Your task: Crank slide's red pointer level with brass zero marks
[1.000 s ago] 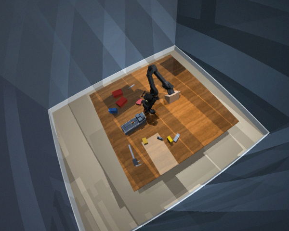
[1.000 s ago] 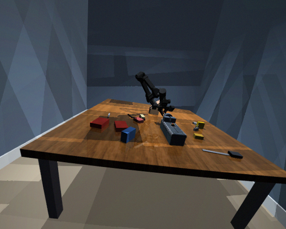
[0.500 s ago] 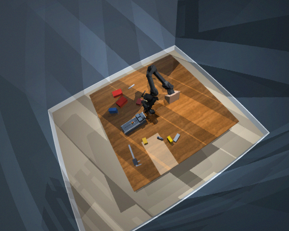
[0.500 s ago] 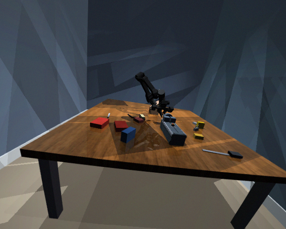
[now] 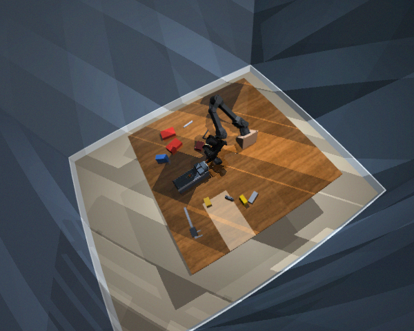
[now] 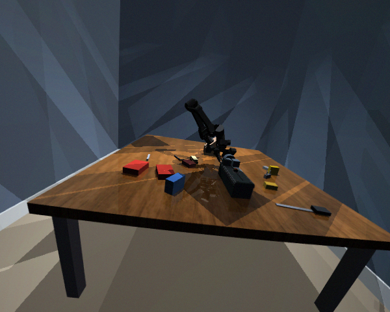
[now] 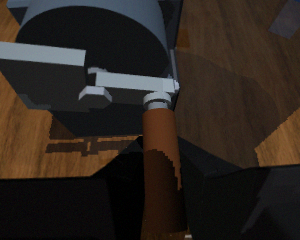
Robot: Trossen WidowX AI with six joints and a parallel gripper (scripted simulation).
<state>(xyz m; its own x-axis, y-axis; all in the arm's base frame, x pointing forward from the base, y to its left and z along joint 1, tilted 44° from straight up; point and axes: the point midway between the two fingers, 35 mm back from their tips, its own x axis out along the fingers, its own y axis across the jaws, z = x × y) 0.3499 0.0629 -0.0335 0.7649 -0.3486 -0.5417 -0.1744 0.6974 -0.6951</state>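
Right now my gripper tip is 150 mm short of the red pointer, 60 mm to the right of it and 20 mm below it. Round my gripper tip: pink block (200 mm to the right, 50 mm below, 10 mm behind); ochre block (270 mm to the left, 110 mm ahead, 50 mm below); brown crank handle (20 mm behind, 20 mm above).
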